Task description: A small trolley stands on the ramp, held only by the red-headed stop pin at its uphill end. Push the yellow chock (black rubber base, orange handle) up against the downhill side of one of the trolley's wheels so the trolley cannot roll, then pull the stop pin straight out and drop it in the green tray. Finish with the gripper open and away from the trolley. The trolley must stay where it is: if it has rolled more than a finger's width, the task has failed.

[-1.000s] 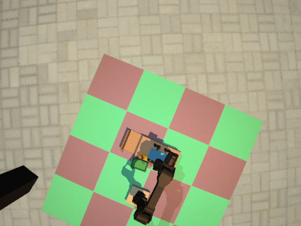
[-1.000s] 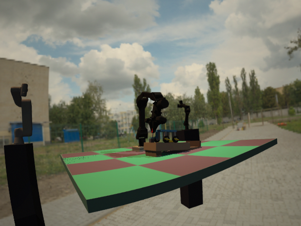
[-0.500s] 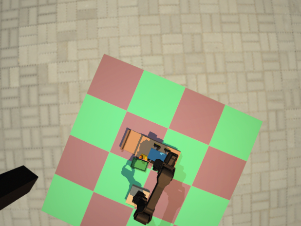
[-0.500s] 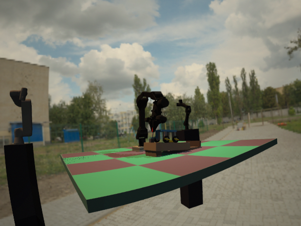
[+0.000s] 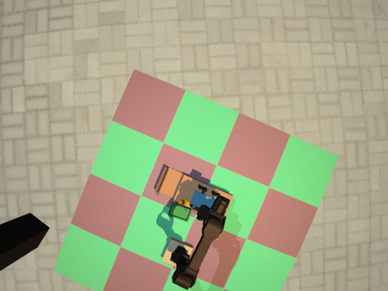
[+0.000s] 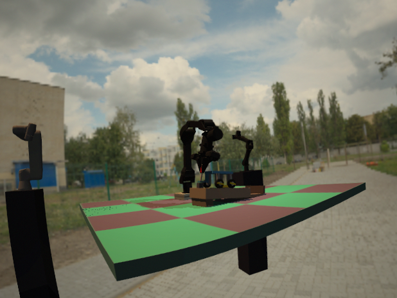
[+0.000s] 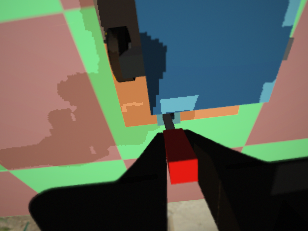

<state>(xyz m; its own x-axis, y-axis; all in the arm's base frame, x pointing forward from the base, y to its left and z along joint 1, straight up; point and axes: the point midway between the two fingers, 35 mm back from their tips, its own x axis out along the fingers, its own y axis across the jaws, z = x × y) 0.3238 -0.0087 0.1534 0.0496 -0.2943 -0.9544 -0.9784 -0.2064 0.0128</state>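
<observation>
Now: the green tray 140 mm behind my gripper tip, 150 mm to the left of it and 170 mm below it. Round my gripper tip: yellow chock: 60 mm behind, 160 mm to the left, 70 mm below; red-headed stop pin: right at my gripper tip; blue trolley: 90 mm to the left, 50 mm below.
</observation>
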